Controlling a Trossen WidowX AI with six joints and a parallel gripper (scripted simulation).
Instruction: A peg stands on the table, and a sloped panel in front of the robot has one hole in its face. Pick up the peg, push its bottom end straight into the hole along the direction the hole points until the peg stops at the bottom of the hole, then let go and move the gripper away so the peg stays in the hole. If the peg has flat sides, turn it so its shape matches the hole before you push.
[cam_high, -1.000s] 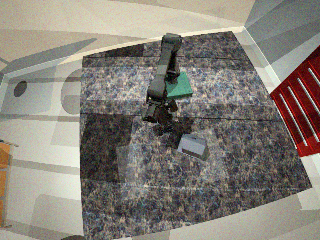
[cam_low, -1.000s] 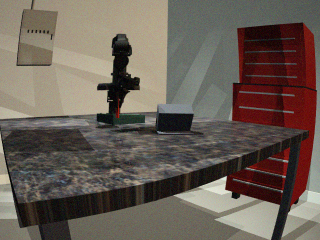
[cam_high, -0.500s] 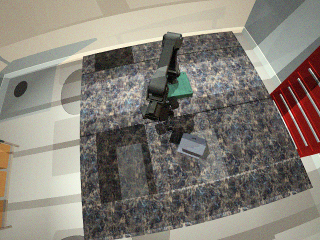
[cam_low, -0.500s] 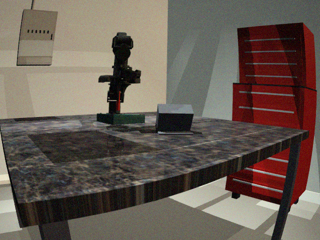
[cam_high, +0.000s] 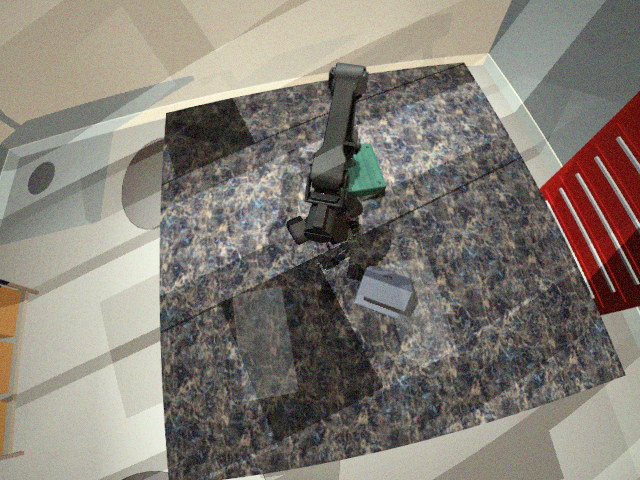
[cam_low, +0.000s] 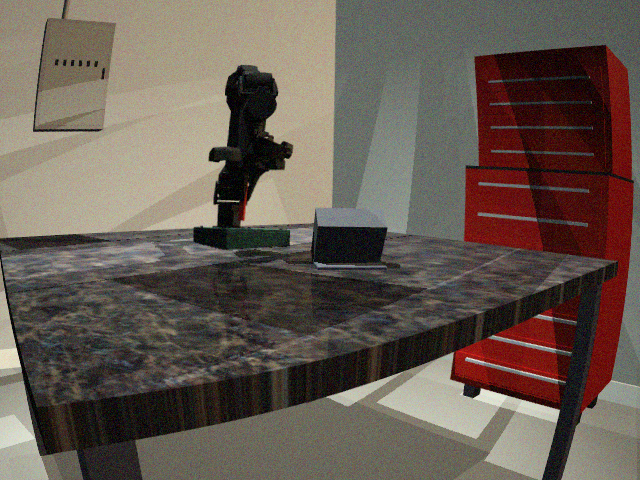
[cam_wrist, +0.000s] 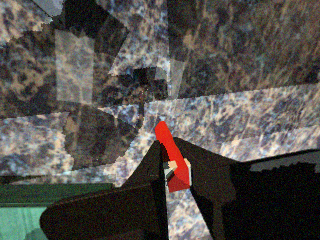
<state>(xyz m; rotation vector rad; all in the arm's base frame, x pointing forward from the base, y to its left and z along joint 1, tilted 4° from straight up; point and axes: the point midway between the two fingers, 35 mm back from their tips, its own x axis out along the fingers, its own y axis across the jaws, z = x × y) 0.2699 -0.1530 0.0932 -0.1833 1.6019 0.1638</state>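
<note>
The sloped panel is 180 mm ahead of my gripper tip, 120 mm to the left of it and 70 mm below it. The rest, counted from my gripper tip: red peg: 20 mm above.
</note>
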